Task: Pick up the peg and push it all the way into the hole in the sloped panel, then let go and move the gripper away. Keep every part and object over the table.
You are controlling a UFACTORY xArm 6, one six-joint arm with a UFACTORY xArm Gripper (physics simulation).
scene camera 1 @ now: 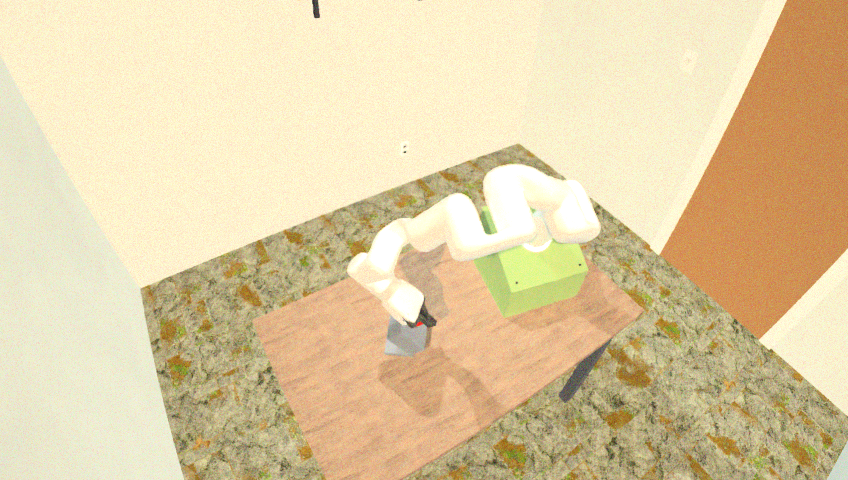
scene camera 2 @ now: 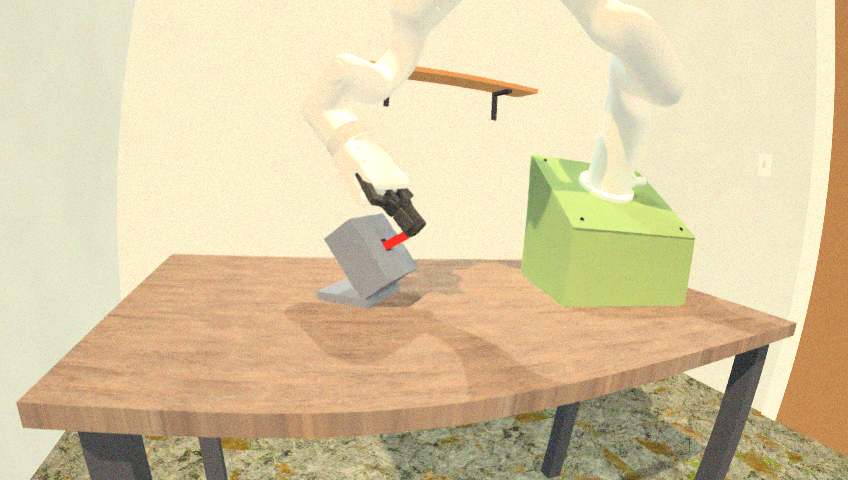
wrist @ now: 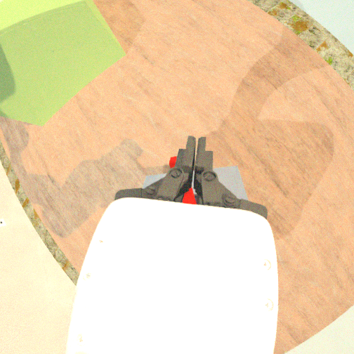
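Where they show: gripper, fingertip midpoint: (scene camera 1: 433, 324) (scene camera 2: 417, 231); arm's base at its link origin: (scene camera 2: 606, 188).
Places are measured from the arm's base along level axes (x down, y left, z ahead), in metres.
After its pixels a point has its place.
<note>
The red peg (scene camera 1: 420, 324) @[x 0.117, y 0.079, z 0.446 m] (scene camera 2: 395, 240) @[x 0.114, y 0.077, z 0.445 m] (wrist: 189, 196) is partly in the hole of the grey sloped panel (scene camera 1: 404, 340) @[x 0.120, y 0.106, z 0.511 m] (scene camera 2: 360, 256) @[x 0.134, y 0.114, z 0.502 m] (wrist: 231, 179), with a length of it sticking out toward the green block's side. My gripper (scene camera 1: 433, 323) @[x 0.095, y 0.108, z 0.419 m] (scene camera 2: 416, 230) @[x 0.095, y 0.108, z 0.419 m] (wrist: 196, 147) is shut with nothing between its fingers. In the second scene view its fingertips are at the peg's outer end and cover it. In the wrist view the peg's red shows behind the fingers and at their left side. Whether the fingers touch the peg cannot be told.
The green block (scene camera 1: 538, 267) @[x 0.048, y 0.094, z 0.037 m] (scene camera 2: 630, 267) @[x 0.138, y 0.143, z 0.026 m] (wrist: 60, 60) bearing the arm's base stands on the wooden table (scene camera 1: 357, 416) @[x 0.212, y 0.229, z 0.717 m] (scene camera 2: 238, 368) @[x 0.212, y 0.346, z 0.653 m] (wrist: 165, 90), to the right of the panel in both scene views. A wall shelf (scene camera 2: 470, 80) is behind the arm.
</note>
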